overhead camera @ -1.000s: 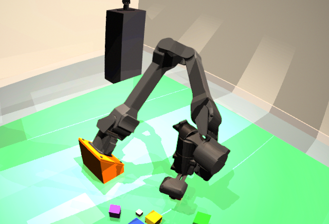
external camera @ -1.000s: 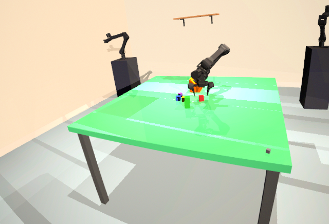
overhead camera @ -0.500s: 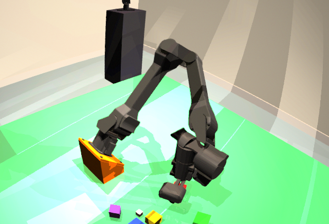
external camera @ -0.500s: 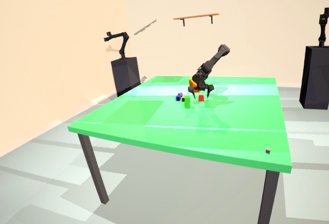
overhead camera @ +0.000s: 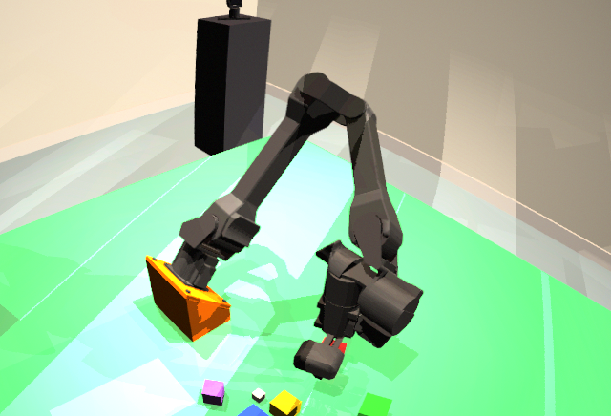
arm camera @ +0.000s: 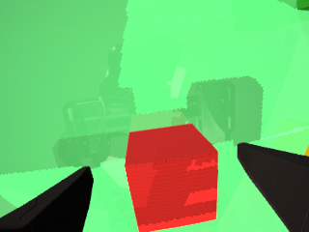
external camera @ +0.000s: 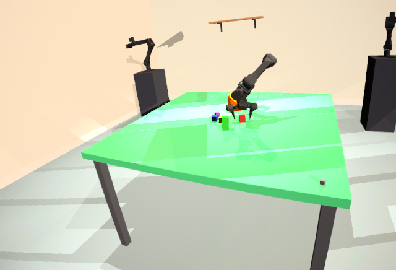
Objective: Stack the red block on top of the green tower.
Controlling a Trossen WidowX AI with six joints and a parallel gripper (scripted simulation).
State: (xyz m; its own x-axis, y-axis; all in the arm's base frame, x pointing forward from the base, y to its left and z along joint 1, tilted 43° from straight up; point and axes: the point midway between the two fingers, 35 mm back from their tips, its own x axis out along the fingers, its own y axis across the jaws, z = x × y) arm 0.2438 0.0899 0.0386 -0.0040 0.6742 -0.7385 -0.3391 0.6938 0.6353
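The red block is 1 cm above my gripper tip. The rest, counted from my gripper tip: yellow block (2 cm ahead, 13 cm to the right, 1 cm above); then blue block (1 cm ahead, 18 cm to the right, 1 cm above); then small white block (2 cm behind, 14 cm to the right).
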